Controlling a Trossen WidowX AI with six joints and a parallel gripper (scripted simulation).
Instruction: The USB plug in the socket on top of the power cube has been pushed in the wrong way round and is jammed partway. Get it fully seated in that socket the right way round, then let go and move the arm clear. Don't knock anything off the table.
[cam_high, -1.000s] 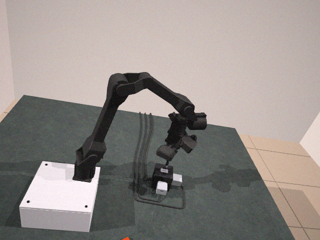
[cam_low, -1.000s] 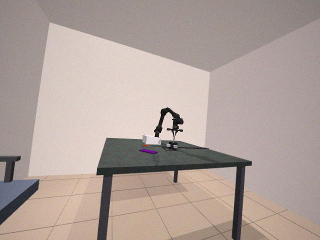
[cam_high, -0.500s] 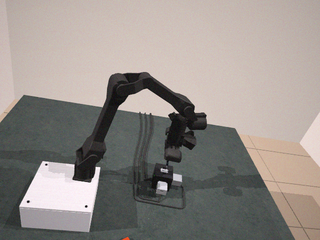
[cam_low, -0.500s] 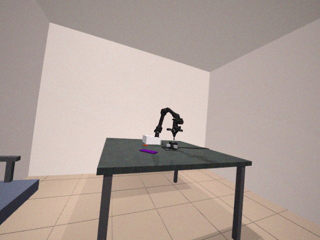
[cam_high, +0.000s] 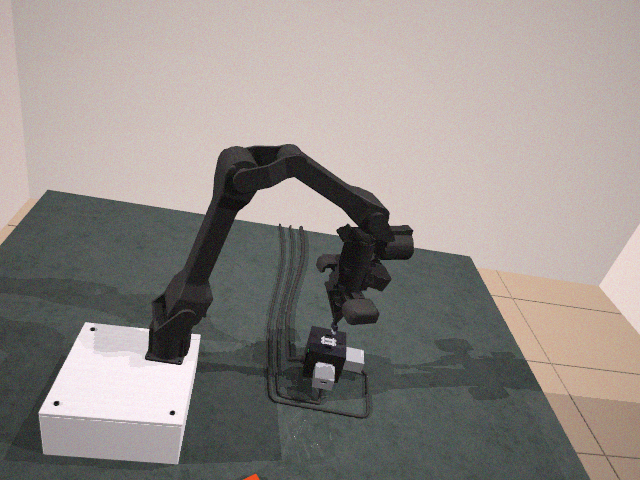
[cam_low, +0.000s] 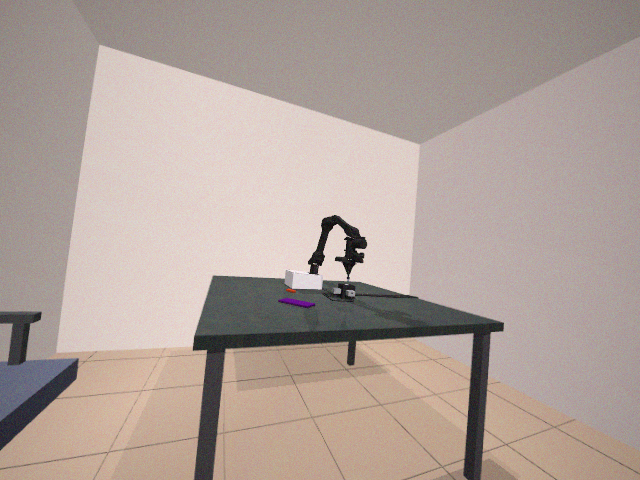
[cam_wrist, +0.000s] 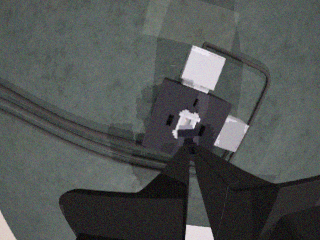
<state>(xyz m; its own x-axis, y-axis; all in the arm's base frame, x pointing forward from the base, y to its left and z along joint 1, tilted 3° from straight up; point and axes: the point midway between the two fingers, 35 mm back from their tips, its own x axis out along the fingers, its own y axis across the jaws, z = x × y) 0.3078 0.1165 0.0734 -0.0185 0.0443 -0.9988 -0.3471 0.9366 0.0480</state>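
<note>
Right now the dark USB plug is 2 cm below my gripper tip. From my gripper tip the other things lie so: white socket: 7 cm below; small orange piece: 13 cm behind, 31 cm to the right, 13 cm below; purple bar: 18 cm ahead, 34 cm to the right, 13 cm below.
</note>
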